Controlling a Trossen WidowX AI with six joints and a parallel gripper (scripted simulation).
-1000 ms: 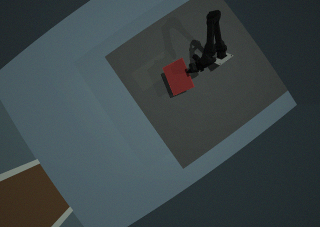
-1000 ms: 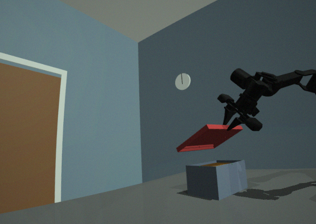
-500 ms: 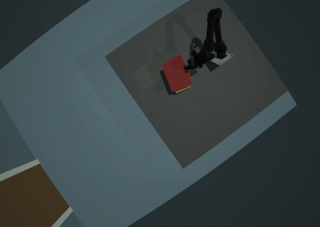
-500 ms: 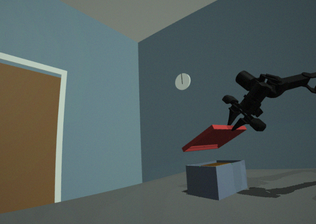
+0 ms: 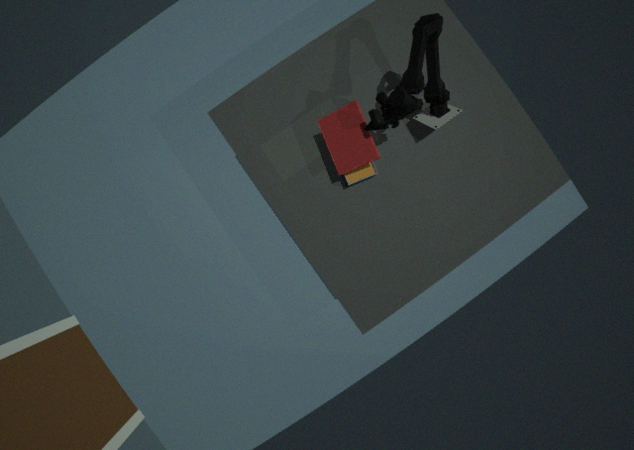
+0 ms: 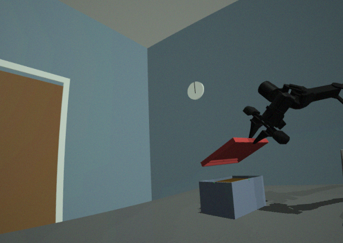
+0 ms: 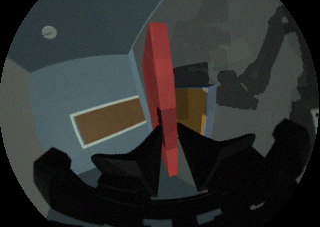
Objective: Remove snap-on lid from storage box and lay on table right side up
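Now: the lid 7 cm ahead of my gripper tip, 2 cm to the right of it and 3 cm below it. The rest, counted from my gripper tip: blue-grey storage box (7 cm ahead, 5 cm to the left, 18 cm below).
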